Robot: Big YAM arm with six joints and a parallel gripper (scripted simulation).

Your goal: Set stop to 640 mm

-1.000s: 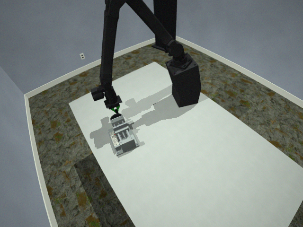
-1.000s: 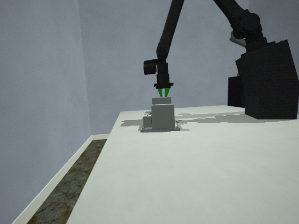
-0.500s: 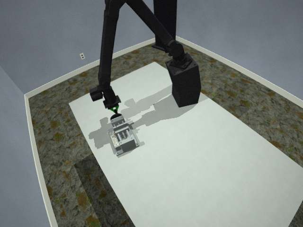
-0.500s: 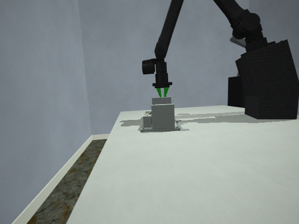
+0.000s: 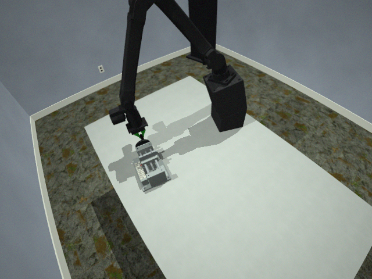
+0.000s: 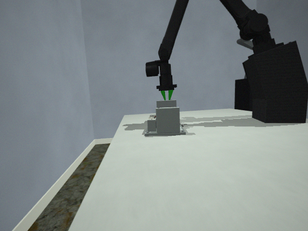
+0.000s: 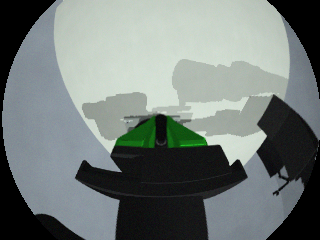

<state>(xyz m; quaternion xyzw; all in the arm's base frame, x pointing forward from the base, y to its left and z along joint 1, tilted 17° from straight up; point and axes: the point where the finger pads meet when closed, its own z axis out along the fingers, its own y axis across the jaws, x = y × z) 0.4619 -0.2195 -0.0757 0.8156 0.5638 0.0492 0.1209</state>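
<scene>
Right now my hand is 20 mm to the right of the handwheel, 10 mm short of it and 10 mm above it.
</scene>
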